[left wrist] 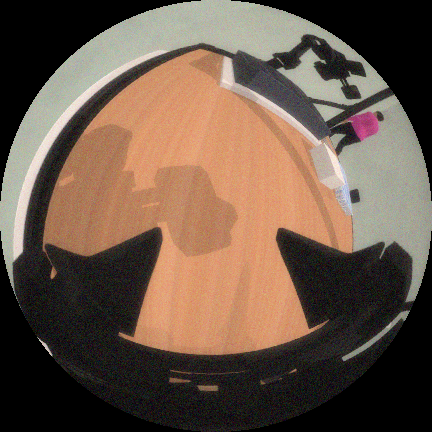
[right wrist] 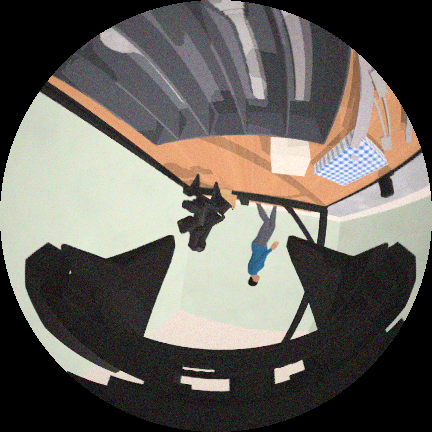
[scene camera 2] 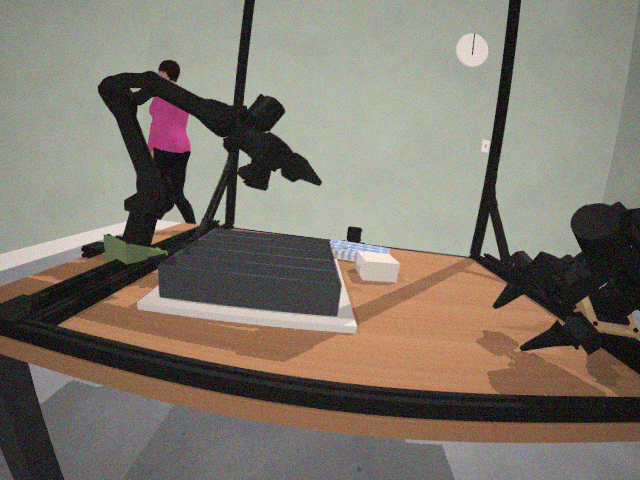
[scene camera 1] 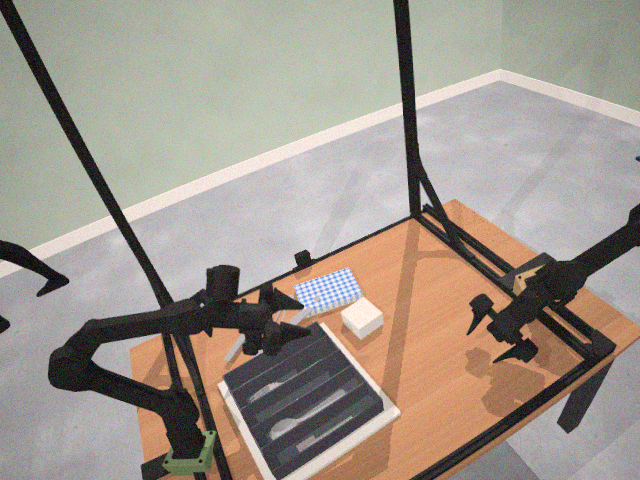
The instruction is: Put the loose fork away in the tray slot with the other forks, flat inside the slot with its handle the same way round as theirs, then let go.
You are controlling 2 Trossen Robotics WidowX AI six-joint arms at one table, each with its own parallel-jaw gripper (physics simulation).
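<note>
The dark slotted tray (scene camera 1: 299,457) (scene camera 2: 248,289) (right wrist: 310,127) stands on a white base. A spoon (scene camera 1: 284,425) (right wrist: 117,42) and other grey cutlery (right wrist: 255,75) lie in its slots; I cannot tell which are forks. Loose grey pieces lie behind it: a long one (scene camera 1: 301,315) (right wrist: 363,110) with its end on the checkered block, and another (scene camera 1: 235,347). Which is the loose fork is unclear. My right gripper (scene camera 1: 306,320) (right wrist: 232,241) is open and empty, above the loose pieces in scene camera 1. My left gripper (scene camera 1: 481,347) (scene camera 2: 508,328) (left wrist: 220,233) is open and empty, at the right, far from the tray.
A blue-and-white checkered block (scene camera 1: 328,290) (right wrist: 350,162) lies behind the tray. A white block (scene camera 1: 361,316) (scene camera 2: 377,267) (left wrist: 327,165) (right wrist: 290,156) stands between it and the tray's right side. Black frame rails edge the table (scene camera 1: 429,289), with uprights at the back.
</note>
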